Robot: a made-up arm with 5 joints.
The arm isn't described. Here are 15 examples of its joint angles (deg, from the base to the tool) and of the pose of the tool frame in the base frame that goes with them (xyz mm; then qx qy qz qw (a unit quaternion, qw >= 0)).
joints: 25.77 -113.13 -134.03 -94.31 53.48
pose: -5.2 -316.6 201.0 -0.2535 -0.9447 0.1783 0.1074
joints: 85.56 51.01 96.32 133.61 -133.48
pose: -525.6 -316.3 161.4 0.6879 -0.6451 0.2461 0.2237
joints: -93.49 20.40 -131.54 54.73 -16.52
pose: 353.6 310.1 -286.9 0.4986 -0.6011 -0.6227 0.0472
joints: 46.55 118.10 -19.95 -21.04 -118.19
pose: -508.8 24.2 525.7 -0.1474 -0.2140 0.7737 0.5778
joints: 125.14 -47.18 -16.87 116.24 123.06
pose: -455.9 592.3 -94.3 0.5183 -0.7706 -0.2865 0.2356
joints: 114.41 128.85 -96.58 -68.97 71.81
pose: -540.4 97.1 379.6 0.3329 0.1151 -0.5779 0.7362
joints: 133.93 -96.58 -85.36 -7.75 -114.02
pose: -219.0 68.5 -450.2 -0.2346 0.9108 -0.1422 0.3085
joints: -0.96 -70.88 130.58 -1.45 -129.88
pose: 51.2 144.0 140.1 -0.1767 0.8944 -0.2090 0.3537
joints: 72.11 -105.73 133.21 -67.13 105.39
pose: -14.2 -261.0 266.8 0.3948 0.3398 0.7545 0.3992
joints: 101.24 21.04 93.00 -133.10 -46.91
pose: -570.9 -181.6 -59.4 0.6071 0.5497 -0.3271 0.4715
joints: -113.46 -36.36 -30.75 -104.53 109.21
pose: 613.5 44.0 319.3 0.1427 0.7153 0.3987 0.5559
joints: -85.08 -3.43 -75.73 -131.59 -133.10
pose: 240.7 331.3 278.5 0.0906 0.6726 0.7300 0.0806
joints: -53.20 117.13 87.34 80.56 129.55
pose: 26.7 -343.7 670.8 -0.3575 0.0489 0.7657 0.5325
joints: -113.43 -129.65 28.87 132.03 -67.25
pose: 642.6 260.6 90.7 -0.9186 0.0283 -0.3514 0.1785
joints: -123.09 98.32 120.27 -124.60 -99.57
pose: 420.1 127.8 139.8 -0.0473 0.0466 0.4233 0.9035
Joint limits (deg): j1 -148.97..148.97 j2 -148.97..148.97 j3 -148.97..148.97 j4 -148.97..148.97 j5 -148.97..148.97
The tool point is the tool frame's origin. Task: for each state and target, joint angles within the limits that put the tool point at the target. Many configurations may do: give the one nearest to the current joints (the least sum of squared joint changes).
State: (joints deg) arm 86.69 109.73 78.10 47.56 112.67
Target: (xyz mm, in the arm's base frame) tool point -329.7 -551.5 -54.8
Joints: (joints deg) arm 109.73 76.50 74.11 84.86 98.28
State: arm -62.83 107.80 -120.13 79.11 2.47
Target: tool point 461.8 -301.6 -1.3
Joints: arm -53.10 87.78 -140.20 70.08 -17.05
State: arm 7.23 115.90 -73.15 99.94 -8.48
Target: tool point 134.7 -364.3 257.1
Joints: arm 13.61 100.70 -107.03 148.97 -34.27
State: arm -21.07 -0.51 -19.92 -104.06 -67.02
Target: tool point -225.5 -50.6 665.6
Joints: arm 11.98 -9.04 20.33 -69.08 -80.30
